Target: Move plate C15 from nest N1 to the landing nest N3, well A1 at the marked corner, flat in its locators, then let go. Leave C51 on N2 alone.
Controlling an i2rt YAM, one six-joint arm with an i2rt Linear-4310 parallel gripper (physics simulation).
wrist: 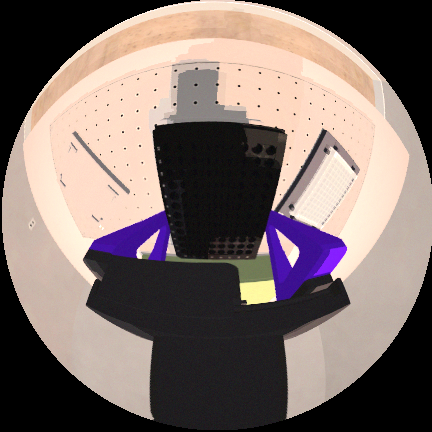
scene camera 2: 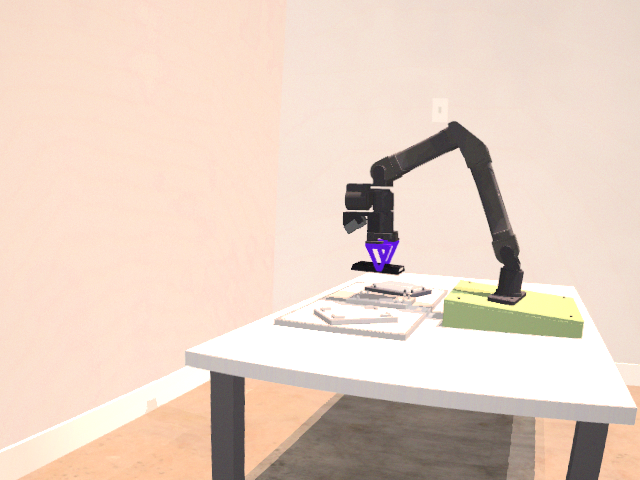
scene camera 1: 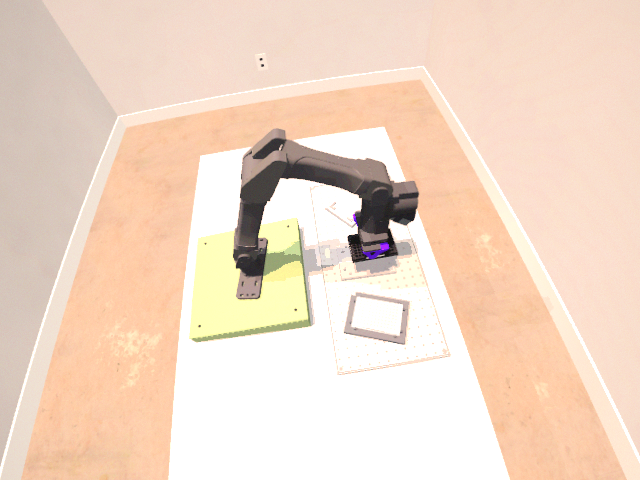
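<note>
My gripper [scene camera 1: 373,253] [scene camera 2: 379,268] [wrist: 217,214], with purple fingers, is shut on the black well plate C15 [scene camera 1: 356,253] [scene camera 2: 361,266] [wrist: 220,175], gripping its two sides. The plate looks level, raised well above the middle light nest [scene camera 1: 356,274] [scene camera 2: 398,303], apparently N3. The plate hides this nest in the wrist view. The tilted light nest [scene camera 1: 340,215] [scene camera 2: 361,319], apparently N1, holds no plate. White plate C51 [scene camera 1: 378,315] [wrist: 325,190] sits in the grey nest N2 [scene camera 1: 351,315]. Well A1 and the marked corner cannot be made out.
The nests stand on a perforated baseboard [scene camera 1: 431,330] [scene camera 2: 294,321] on the white table [scene camera 1: 258,403] [scene camera 2: 465,361]. The arm's yellow-green base block [scene camera 1: 222,289] [scene camera 2: 506,320] stands beside the board.
</note>
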